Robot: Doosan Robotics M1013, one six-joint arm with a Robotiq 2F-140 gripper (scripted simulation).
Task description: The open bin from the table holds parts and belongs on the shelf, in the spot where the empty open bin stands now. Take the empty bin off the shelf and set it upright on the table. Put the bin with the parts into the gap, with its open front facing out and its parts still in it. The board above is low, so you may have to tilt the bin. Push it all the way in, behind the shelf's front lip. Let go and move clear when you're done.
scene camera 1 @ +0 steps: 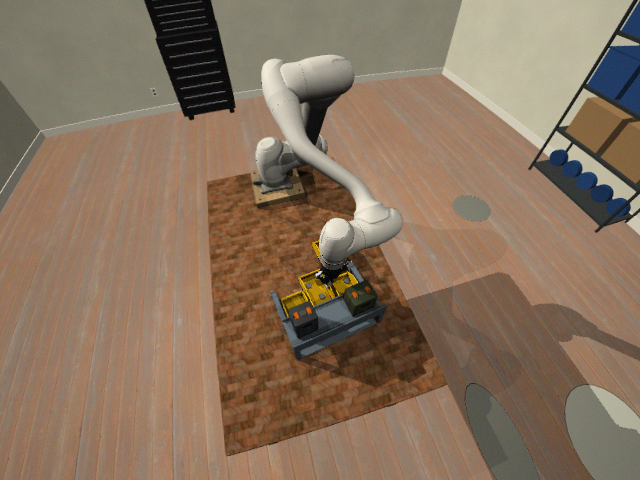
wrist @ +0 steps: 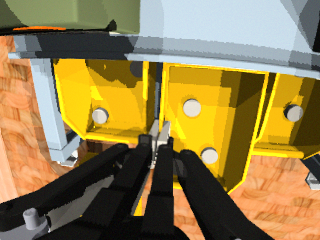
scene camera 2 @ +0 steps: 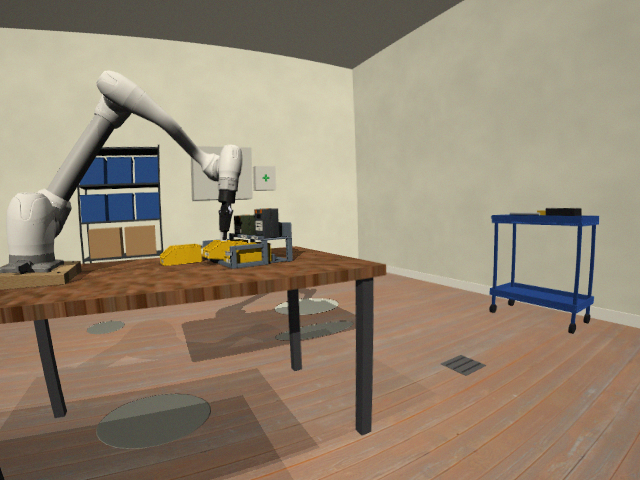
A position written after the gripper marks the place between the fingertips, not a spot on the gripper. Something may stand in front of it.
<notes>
In view: the gripper (wrist: pixel 162 130), a yellow bin (wrist: pixel 231 103), a yellow bin (scene camera 2: pixel 189 253), a yellow bin (wrist: pixel 83 85) and a board (wrist: pixel 276 39).
</notes>
